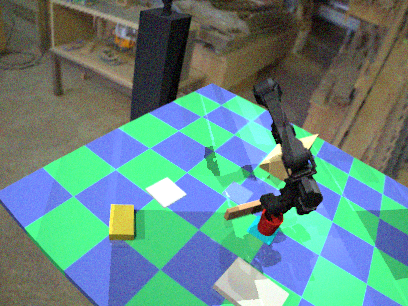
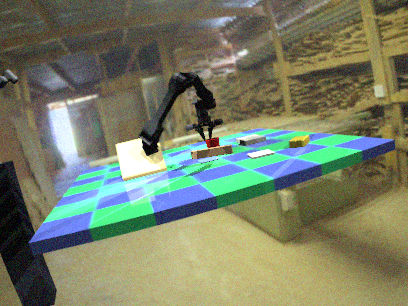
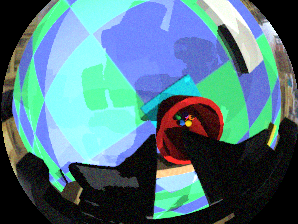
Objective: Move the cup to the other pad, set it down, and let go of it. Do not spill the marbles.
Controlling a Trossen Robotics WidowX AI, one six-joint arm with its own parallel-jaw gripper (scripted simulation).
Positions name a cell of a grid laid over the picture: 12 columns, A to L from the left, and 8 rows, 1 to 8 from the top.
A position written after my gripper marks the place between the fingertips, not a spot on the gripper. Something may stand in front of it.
Note:
I see my gripper (image 1: I6), a red cup (image 3: I5), a yellow block (image 1: D6) and a cyan pad (image 3: H4).
My gripper shows as well in image 3 (image 3: G5).

